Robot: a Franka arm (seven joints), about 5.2 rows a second.
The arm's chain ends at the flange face. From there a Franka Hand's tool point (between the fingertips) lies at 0.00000 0.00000 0.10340 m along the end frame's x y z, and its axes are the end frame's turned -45 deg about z.
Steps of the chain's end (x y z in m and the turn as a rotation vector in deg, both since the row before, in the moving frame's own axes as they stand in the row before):
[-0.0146, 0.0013, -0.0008, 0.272, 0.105, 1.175]
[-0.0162, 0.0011, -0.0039, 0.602, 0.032, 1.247]
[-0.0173, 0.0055, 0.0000, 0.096, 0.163, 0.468]
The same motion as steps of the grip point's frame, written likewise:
[-0.0108, -0.0096, -0.0008, 0.118, 0.267, 1.175]
[-0.0114, -0.0114, -0.0039, 0.403, 0.448, 1.247]
[-0.0158, -0.0083, 0.0000, -0.047, 0.183, 0.468]

